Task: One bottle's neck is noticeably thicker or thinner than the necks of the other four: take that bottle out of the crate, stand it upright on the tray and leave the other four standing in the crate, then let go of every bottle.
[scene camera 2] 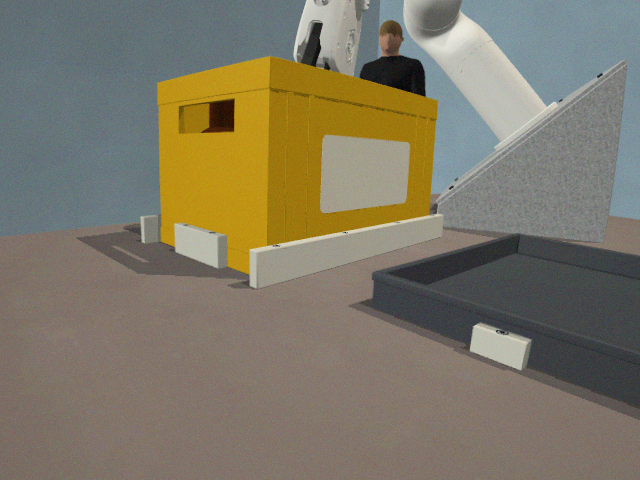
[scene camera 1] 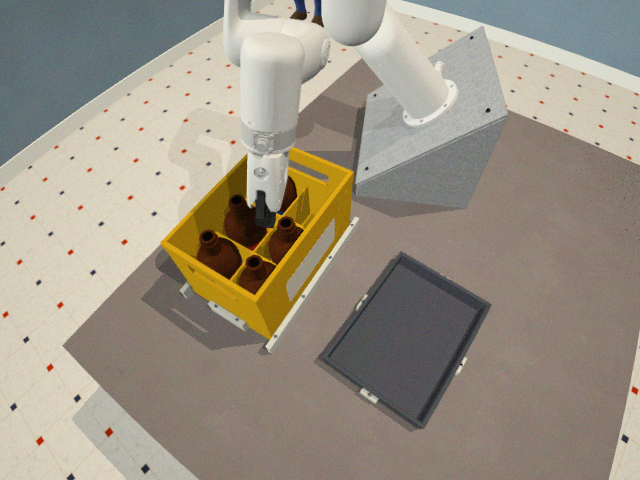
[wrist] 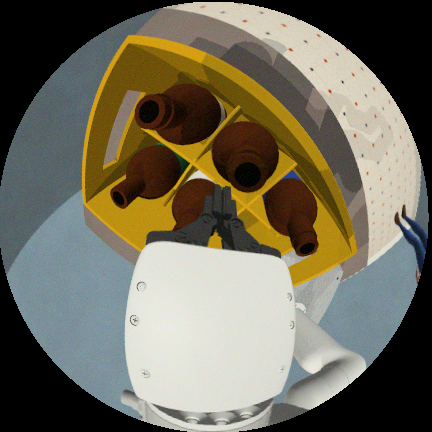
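Where they show: gripper, fingertip midpoint: [scene camera 1: 265,224] [wrist: 218,195]; arm's base, link origin: [scene camera 2: 527,129] [scene camera 1: 430,104].
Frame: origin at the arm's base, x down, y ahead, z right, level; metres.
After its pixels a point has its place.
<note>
The yellow crate [scene camera 1: 206,286] @(x 0.070, y 0.511, z 0.235 m) [scene camera 2: 211,180] @(x 0.085, y 0.516, z 0.193 m) [wrist: 132,67] @(x 0.006, y 0.499, z 0.273 m) holds five brown bottles. The front-left bottle [scene camera 1: 219,258] @(x 0.037, y 0.469, z 0.225 m) [wrist: 195,115] @(x 0.038, y 0.437, z 0.248 m), back-left bottle [scene camera 1: 240,224] @(x 0.038, y 0.397, z 0.227 m) [wrist: 245,145] @(x 0.026, y 0.387, z 0.249 m), front bottle [scene camera 1: 253,279] @(x 0.029, y 0.483, z 0.151 m) [wrist: 152,172] @(x 0.040, y 0.456, z 0.172 m) and right bottle [scene camera 1: 281,245] @(x 0.037, y 0.408, z 0.142 m) [wrist: 187,205] @(x 0.038, y 0.401, z 0.158 m) stand in compartments. The far bottle [scene camera 1: 291,195] @(x 0.058, y 0.291, z 0.184 m) [wrist: 290,205] @(x 0.041, y 0.308, z 0.228 m) is partly behind the gripper in scene view 1. My gripper [scene camera 1: 266,223] @(x 0.041, y 0.378, z 0.189 m) [wrist: 218,195] @(x 0.041, y 0.378, z 0.189 m) is shut and empty, low over the crate; in the wrist view its fingers cover the right bottle's neck. I cannot tell which neck differs. The dark tray [scene camera 1: 408,335] @(x 0.156, y 0.427, z -0.099 m) [scene camera 2: 547,284] @(x 0.156, y 0.399, z -0.083 m) holds no bottle.
Crate dividers [scene camera 1: 248,249] @(x 0.068, y 0.421, z 0.204 m) [wrist: 192,162] @(x 0.068, y 0.423, z 0.194 m) stand between the bottles. A long white strip [scene camera 1: 310,289] @(x 0.132, y 0.422, z 0.090 m) [scene camera 2: 346,250] @(x 0.147, y 0.442, z 0.091 m) runs along the crate's tray side. Small white blocks [scene camera 1: 369,395] @(x 0.146, y 0.551, z -0.071 m) [scene camera 2: 499,346] @(x 0.153, y 0.554, z -0.071 m) sit at the tray's edges. The grey sloped base [scene camera 1: 429,165] @(x 0.045, y 0.128, z -0.036 m) [scene camera 2: 547,186] @(x 0.088, y 0.124, z -0.052 m) carries the arm behind.
</note>
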